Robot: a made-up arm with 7 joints. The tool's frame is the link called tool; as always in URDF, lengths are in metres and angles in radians. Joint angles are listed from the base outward.
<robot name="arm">
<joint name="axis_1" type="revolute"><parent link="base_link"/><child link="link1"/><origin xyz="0 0 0" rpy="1.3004 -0.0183 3.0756"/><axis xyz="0 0 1"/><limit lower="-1.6" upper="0.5"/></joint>
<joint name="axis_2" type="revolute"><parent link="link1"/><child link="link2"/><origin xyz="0.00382 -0.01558 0.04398" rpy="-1.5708 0 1.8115"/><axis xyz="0 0 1"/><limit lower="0" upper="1.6"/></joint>
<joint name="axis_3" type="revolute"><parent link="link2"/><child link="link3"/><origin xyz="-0.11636 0.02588 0.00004" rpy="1.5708 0 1.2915"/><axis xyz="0 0 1"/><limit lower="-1.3" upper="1.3"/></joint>
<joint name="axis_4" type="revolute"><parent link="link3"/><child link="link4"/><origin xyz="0 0.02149 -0.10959" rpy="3.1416 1.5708 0"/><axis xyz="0 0 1"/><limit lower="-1.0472" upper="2.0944"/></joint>
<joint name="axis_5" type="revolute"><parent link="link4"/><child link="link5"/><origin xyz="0.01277 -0.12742 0.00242" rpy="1.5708 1.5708 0"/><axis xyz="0 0 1"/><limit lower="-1.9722" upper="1.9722"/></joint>
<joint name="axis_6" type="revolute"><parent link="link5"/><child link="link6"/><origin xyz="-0.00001 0.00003 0.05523" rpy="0 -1.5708 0"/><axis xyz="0 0 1"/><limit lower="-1.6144" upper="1.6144"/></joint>
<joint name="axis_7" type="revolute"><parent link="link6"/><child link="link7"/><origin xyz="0.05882 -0.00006 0.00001" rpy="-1.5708 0 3.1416"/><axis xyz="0 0 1"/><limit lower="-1.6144" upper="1.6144"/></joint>
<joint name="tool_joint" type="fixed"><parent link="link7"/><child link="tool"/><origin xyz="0 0 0" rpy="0 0 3.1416"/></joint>
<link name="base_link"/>
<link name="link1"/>
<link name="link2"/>
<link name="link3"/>
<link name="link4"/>
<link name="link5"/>
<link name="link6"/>
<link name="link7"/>
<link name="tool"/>
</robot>
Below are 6 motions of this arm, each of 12 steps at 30 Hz.
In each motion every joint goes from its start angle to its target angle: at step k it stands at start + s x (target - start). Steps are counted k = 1, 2, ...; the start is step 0. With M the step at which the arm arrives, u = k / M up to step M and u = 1 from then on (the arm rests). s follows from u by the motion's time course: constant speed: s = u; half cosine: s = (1 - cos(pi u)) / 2; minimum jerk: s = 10 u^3 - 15 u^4 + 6 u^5.
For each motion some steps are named. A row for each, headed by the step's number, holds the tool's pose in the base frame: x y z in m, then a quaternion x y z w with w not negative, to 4 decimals.
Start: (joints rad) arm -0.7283 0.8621 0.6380 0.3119 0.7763 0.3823 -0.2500
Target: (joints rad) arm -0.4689 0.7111 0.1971 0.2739 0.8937 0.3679 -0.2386
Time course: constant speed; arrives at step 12
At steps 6, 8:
6: 0.3036 0.3168 -0.0673 0.5650 0.1863 0.2767 0.7546
8: 0.3073 0.3027 -0.0931 0.5909 0.2053 0.2353 0.7439

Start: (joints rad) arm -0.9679 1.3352 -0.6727 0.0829 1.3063 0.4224 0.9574
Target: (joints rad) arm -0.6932 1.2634 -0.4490 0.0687 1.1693 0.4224 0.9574
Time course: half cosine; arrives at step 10
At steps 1, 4, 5, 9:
1: 0.3491 0.1957 -0.0014 0.7955 -0.5359 0.2563 0.1195
4: 0.3450 0.2025 -0.0162 0.7991 -0.5162 0.2641 0.1593
5: 0.3426 0.2061 -0.0233 0.8006 -0.5056 0.2679 0.1779
9: 0.3331 0.2184 -0.0450 0.8047 -0.4688 0.2805 0.2325

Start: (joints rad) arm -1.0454 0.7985 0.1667 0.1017 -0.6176 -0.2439 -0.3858
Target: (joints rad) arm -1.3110 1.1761 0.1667 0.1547 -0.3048 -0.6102 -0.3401
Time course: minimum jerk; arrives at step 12
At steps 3, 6, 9, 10, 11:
3: 0.3325 0.1860 0.1080 0.1520 -0.5081 -0.1705 0.8305
6: 0.2983 0.1977 0.1638 0.2804 -0.5870 -0.1178 0.7502
9: 0.2552 0.2047 0.2112 0.4005 -0.6457 -0.0644 0.6470
10: 0.2471 0.2055 0.2183 0.4201 -0.6533 -0.0552 0.6274
11: 0.2434 0.2058 0.2214 0.4287 -0.6565 -0.0512 0.6186

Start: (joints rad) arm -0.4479 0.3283 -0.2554 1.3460 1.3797 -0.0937 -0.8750
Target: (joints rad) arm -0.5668 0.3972 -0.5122 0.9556 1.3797 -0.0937 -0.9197
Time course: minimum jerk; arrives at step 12
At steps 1, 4, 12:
1: 0.1631 0.1652 -0.4307 0.4546 0.6276 -0.5695 0.2742
4: 0.1895 0.1579 -0.4207 0.4988 0.5989 -0.5637 0.2734
12: 0.2699 0.1109 -0.3717 0.6497 0.4706 -0.5387 0.2574

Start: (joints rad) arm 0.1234 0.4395 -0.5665 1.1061 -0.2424 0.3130 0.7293
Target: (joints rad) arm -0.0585 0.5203 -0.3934 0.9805 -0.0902 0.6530 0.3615
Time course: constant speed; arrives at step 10
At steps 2, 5, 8, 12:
2: -0.0632 0.2060 -0.4351 0.4720 0.6769 0.1479 0.5451
5: -0.0305 0.2175 -0.4322 0.4526 0.6947 0.1378 0.5418
8: 0.0022 0.2287 -0.4262 0.4310 0.7119 0.1319 0.5385
12: 0.0238 0.2360 -0.4204 0.4152 0.7230 0.1303 0.5366

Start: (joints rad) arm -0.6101 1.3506 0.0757 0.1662 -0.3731 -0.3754 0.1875
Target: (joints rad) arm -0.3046 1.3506 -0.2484 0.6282 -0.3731 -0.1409 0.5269
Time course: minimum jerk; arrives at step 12
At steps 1, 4, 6, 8, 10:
1: 0.2967 0.2639 0.0629 0.4124 -0.3596 0.0878 0.8324
4: 0.3024 0.2880 0.0235 0.4220 -0.2718 0.1371 0.8540
6: 0.2959 0.3232 -0.0329 0.4477 -0.1460 0.2069 0.8576
8: 0.2726 0.3584 -0.0855 0.4867 -0.0237 0.2719 0.8298
10: 0.2512 0.3789 -0.1132 0.5158 0.0456 0.3067 0.7986

